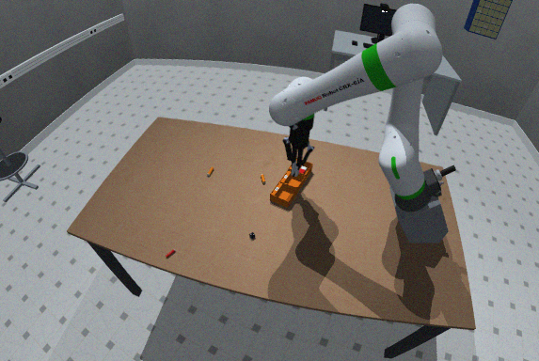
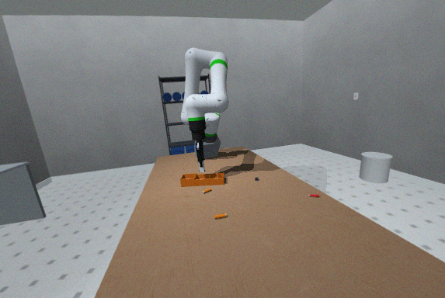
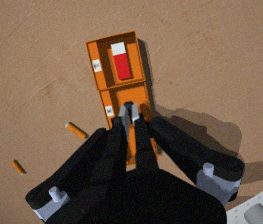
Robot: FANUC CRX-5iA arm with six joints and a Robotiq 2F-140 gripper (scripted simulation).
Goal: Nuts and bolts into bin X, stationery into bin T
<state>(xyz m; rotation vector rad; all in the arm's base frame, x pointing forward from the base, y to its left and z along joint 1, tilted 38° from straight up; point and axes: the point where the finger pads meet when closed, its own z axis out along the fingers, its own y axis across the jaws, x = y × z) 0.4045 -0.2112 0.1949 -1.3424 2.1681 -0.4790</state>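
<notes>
Right now my hand is 10 mm short of the orange bin tray and 80 mm above it. Also, from my hand: red stick 460 mm ahead, 380 mm to the left, 100 mm below; then white eraser 40 mm behind, 80 mm to the right, 90 mm below.
</notes>
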